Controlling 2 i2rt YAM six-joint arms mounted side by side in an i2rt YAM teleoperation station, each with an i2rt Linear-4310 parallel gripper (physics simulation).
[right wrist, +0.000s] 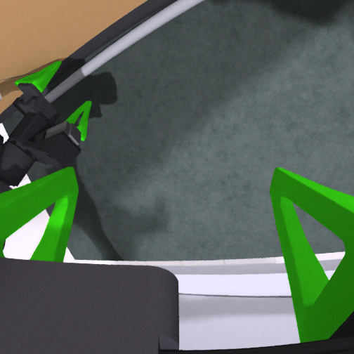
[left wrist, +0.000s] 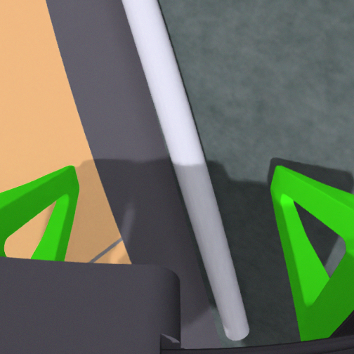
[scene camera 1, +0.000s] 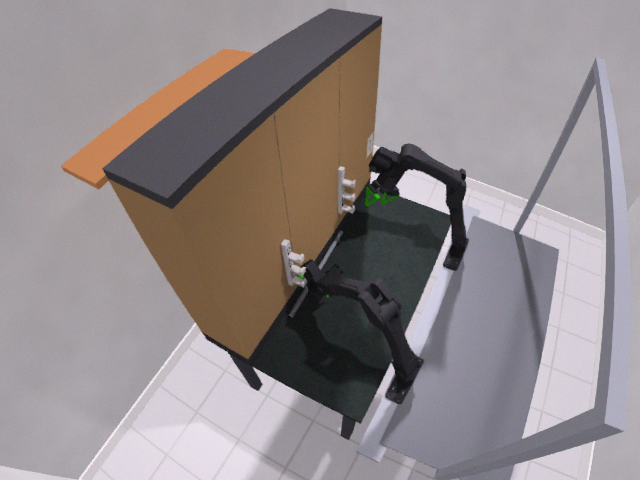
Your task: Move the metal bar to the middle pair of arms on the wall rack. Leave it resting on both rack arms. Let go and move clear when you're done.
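Note:
The pale metal bar [scene camera 1: 330, 250] [left wrist: 175, 125] [right wrist: 140, 37] lies on the dark table top along the foot of the wooden wall. The wall rack has two white uprights, one [scene camera 1: 285, 253] at lower left and one [scene camera 1: 341, 190] at upper right, each with three arms; no bar rests on the middle arms [scene camera 1: 297, 269] [scene camera 1: 348, 197]. My left gripper [scene camera 1: 314, 286] [left wrist: 174, 176] [right wrist: 74, 82] is open above the bar near its lower end; the bar runs between the fingers' lines in the left wrist view, untouched. My right gripper [scene camera 1: 376, 202] [right wrist: 173, 178] is open and empty over the table's far end.
The wooden wall [scene camera 1: 227, 248] stands along the table's [scene camera 1: 392, 258] left edge, with a dark strip at its foot. The lower-left rack upright is close beside my left gripper. A grey frame [scene camera 1: 615, 310] stands at the right. A white plate [scene camera 1: 370, 145] is on the wall.

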